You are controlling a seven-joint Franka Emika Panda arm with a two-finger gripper.
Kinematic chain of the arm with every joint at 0, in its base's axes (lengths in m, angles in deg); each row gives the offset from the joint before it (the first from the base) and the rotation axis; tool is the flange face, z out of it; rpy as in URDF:
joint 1: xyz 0 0 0.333 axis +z
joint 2: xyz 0 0 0 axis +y
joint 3: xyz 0 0 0.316 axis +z
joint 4: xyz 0.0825 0 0 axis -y
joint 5: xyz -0.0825 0 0.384 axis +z
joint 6: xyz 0 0 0 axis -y
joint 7: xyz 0.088 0 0 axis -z
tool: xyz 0 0 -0.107 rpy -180 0 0
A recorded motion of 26 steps. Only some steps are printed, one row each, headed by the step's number.
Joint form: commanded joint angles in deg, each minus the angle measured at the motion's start. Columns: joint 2, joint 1, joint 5, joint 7, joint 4, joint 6, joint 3.
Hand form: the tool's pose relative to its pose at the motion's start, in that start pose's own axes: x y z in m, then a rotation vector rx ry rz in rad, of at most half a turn. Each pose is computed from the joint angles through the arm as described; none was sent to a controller.
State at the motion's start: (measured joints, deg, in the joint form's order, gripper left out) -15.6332 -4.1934 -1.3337 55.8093 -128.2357 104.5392 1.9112
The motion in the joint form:
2: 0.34 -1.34 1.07 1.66 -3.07 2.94 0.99
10: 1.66 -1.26 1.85 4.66 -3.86 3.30 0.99
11: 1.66 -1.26 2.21 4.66 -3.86 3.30 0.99
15: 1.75 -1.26 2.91 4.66 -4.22 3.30 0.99
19: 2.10 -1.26 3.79 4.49 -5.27 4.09 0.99
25: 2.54 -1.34 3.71 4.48 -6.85 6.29 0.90
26: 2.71 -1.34 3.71 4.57 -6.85 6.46 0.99
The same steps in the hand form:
2: 0.0000 0.0007 0.0239 0.0010 -0.0171 0.0405
10: -0.0003 -0.0023 0.0397 -0.0179 -0.0450 0.0951
11: -0.0007 -0.0026 0.0397 -0.0148 -0.0501 0.0971
15: -0.0019 -0.0025 0.0433 -0.0153 -0.0641 0.1011
19: -0.0034 -0.0027 0.0534 -0.0165 -0.0821 0.1037
25: -0.0021 -0.0021 0.0664 -0.0142 -0.0799 0.1071
26: -0.0023 -0.0031 0.0675 -0.0145 -0.0794 0.1073

